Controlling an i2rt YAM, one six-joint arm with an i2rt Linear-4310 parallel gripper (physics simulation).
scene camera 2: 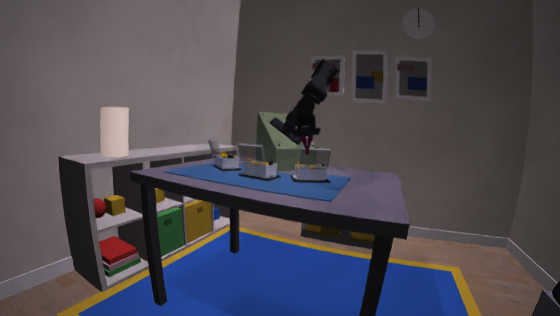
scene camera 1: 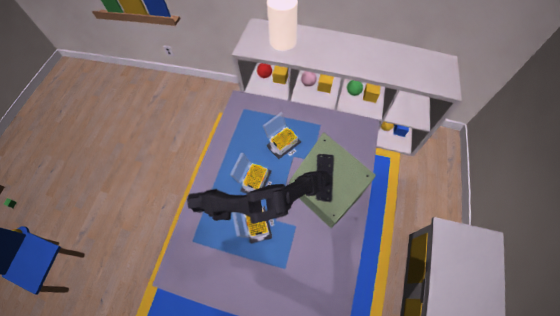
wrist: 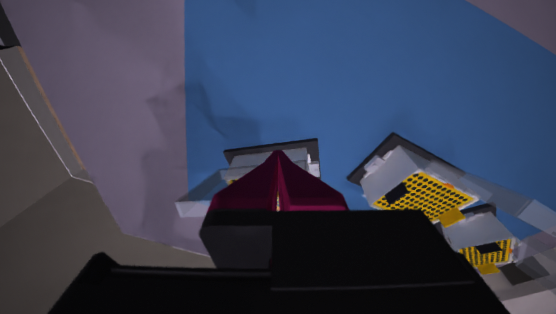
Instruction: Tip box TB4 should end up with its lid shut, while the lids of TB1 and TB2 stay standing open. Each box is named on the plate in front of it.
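Three white tip boxes with yellow racks stand on the blue mat, their clear lids standing open. The name plates are too small to read, so I cannot tell which is TB4. One box is at the shelf end, one in the middle, and one at the other end, partly under the arm. Its lid is upright. My gripper is shut and empty, fingertips down at that lid's upper edge in scene view 2; contact is unclear. Its fingers hide much of a box in the wrist view.
The arm's base stands on a green sloped block beside the mat. The grey table carries them all. A white shelf unit with a lamp stands beyond the table's end.
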